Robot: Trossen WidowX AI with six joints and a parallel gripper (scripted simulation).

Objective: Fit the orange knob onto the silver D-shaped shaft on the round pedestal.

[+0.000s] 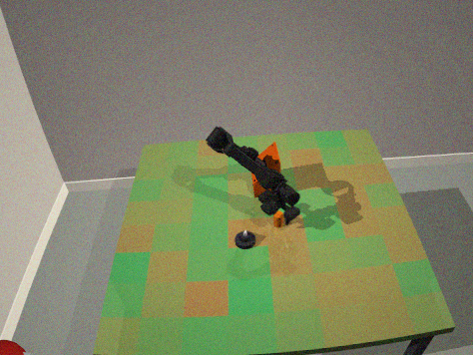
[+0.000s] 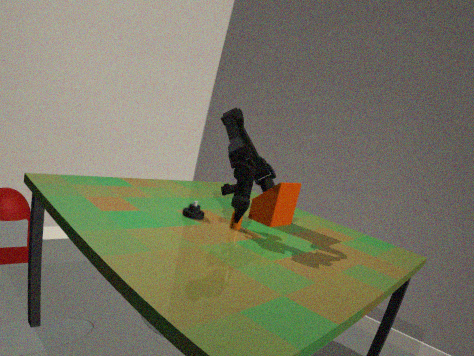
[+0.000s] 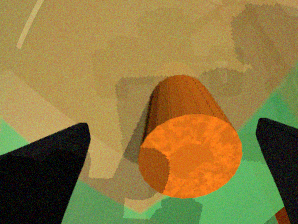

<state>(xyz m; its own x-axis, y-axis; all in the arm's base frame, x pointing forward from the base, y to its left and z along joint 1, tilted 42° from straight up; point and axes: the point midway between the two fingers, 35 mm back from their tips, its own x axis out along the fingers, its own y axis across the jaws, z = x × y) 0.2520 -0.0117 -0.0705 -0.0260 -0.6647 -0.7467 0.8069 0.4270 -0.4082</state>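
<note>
Right now the orange knob is 1 cm above my gripper tip. The rest, counted from my gripper tip: round pedestal: 15 cm to the right, 7 cm ahead.
</note>
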